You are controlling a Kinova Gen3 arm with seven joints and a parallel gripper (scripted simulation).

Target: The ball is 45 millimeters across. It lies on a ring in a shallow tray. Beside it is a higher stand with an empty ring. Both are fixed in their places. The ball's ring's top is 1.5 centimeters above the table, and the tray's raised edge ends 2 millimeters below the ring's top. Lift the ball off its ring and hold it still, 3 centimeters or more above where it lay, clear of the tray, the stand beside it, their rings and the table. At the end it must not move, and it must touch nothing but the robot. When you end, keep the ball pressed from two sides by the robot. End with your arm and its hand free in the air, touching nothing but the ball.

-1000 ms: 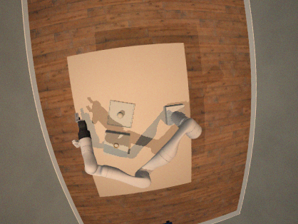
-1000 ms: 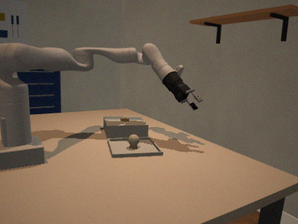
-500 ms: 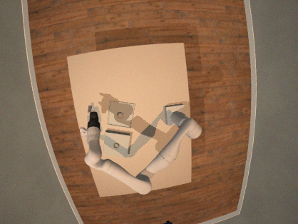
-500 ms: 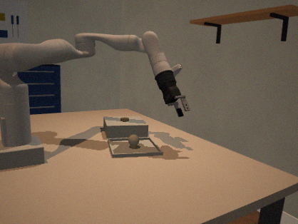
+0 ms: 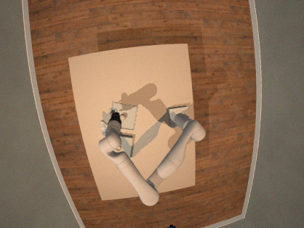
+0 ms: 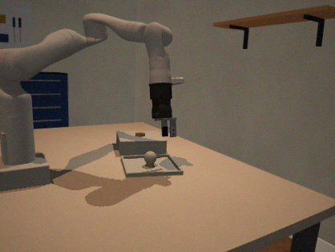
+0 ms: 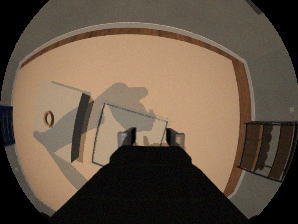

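Right now my hand is 10 cm above the pale ball, 4 cm to the right of it and 4 cm past it. Round my hand: grey stand 26 cm to the left, 9 cm below, 4 cm ahead; then shallow grey tray 13 cm below, 4 cm to the left, 4 cm behind.
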